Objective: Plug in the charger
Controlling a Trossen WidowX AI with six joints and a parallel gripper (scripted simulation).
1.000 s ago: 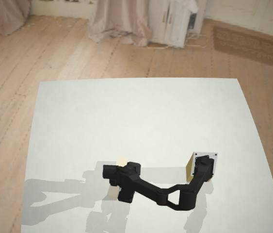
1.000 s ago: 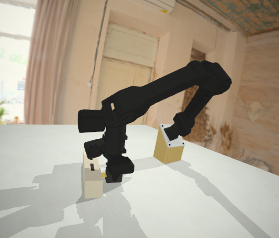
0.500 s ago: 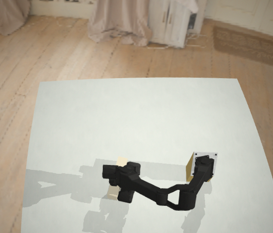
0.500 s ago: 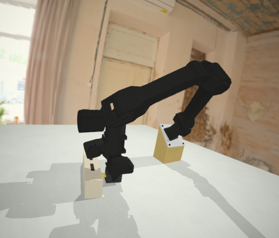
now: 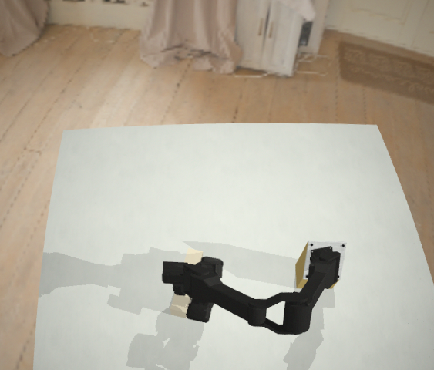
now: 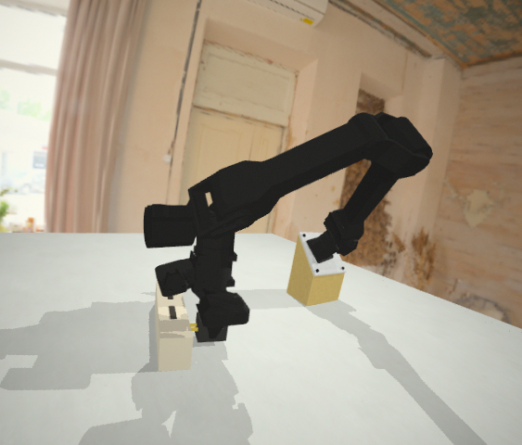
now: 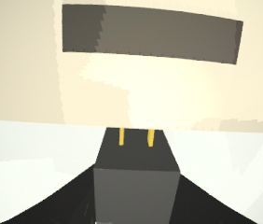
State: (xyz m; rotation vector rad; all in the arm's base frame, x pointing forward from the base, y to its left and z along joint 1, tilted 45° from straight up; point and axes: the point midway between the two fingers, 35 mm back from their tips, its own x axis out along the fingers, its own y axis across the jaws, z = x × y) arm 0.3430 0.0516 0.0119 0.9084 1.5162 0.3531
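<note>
Now: gripper tip 10 mm below the dark grey charger and 10 mm short of it.
</note>
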